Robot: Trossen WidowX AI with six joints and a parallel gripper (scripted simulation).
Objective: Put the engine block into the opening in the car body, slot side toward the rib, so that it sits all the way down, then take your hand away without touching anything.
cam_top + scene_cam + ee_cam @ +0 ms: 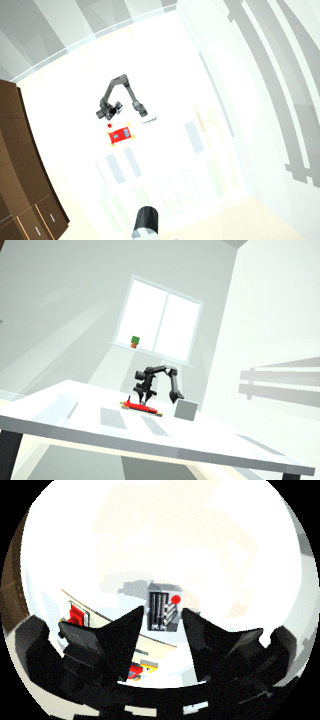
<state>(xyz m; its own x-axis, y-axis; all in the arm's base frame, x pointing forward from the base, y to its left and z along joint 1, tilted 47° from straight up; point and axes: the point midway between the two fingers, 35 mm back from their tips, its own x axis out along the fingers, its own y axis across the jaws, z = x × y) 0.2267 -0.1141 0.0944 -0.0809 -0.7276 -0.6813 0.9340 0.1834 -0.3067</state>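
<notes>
My gripper tip is 13 cm short of the thin post, 9 cm to the right of it and 2 cm below it. From my gripper tip the other things lie so: grey engine block (1 cm below).
</notes>
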